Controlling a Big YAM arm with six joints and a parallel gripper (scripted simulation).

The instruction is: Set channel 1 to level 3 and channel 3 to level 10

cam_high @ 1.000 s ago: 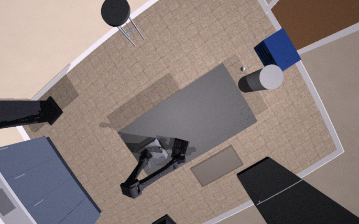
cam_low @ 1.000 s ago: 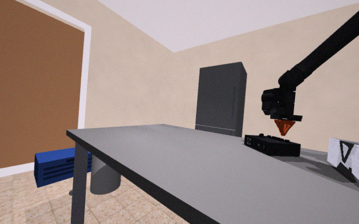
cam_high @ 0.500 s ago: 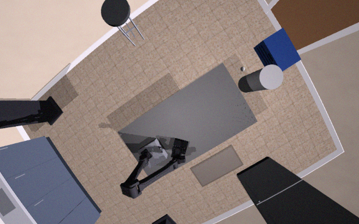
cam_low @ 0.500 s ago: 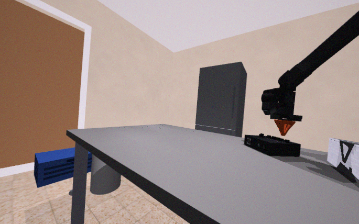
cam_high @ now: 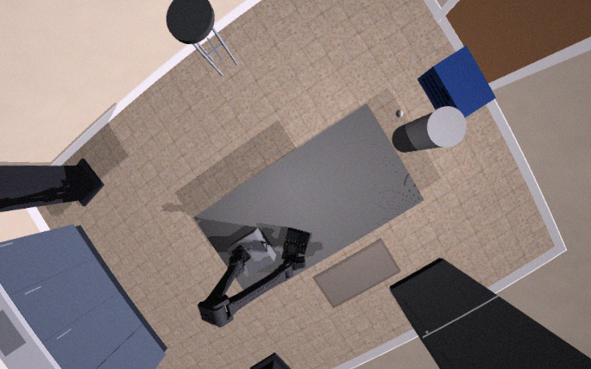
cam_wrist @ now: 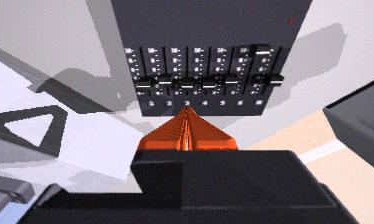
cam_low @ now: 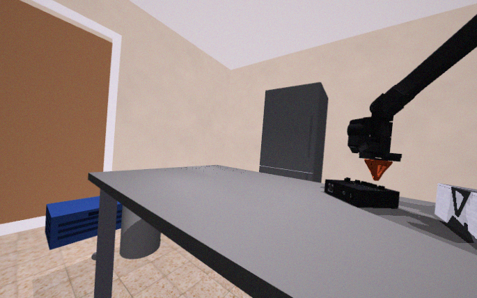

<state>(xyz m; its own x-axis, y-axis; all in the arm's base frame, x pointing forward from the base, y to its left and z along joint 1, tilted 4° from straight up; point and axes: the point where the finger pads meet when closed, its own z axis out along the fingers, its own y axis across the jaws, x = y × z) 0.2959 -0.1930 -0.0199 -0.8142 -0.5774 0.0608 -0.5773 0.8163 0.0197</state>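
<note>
Now: the channel 3 cap 20 mm ahead of my hand, 10 mm to the left of it and 20 mm below it. The rest, counted from my hand: channel 1 fader cap 50 mm to the left, 20 mm below.
</note>
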